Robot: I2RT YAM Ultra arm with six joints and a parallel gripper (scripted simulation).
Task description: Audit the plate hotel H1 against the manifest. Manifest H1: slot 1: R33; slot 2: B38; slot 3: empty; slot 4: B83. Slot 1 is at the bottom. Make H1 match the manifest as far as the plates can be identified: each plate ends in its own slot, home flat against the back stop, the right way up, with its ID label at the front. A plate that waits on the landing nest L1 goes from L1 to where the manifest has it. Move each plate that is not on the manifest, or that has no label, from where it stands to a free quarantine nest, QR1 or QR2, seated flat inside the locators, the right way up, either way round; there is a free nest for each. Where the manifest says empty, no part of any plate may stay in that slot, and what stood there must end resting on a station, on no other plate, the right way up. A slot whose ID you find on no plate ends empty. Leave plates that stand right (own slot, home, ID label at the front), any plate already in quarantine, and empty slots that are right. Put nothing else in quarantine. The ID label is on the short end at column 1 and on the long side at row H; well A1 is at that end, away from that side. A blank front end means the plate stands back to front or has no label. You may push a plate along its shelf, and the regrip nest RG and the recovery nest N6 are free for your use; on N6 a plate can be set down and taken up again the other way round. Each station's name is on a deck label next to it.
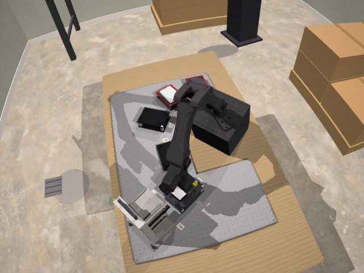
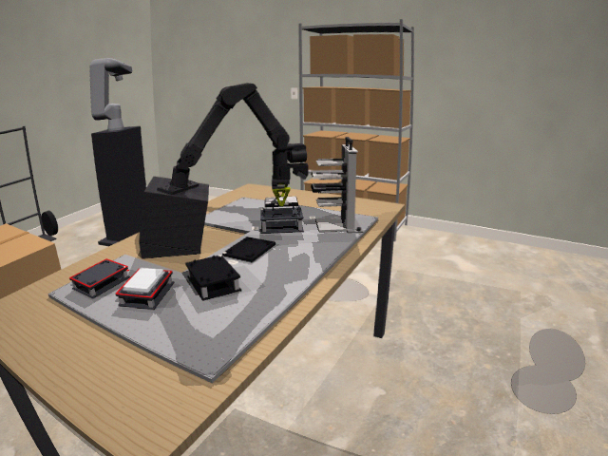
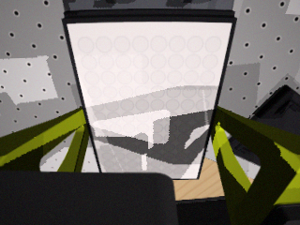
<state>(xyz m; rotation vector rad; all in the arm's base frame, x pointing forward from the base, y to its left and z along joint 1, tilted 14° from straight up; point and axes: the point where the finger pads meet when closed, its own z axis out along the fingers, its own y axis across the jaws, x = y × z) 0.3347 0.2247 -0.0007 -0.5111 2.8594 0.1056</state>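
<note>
My hand is 5 cm above the regrip nest. Round my hand: RG deck label: 10 cm behind, 4 cm to the right, 11 cm below; then H1 deck label: 9 cm ahead, 14 cm to the left, 11 cm below; then dark well plate: 17 cm ahead, 7 cm to the left, 5 cm above.
</note>
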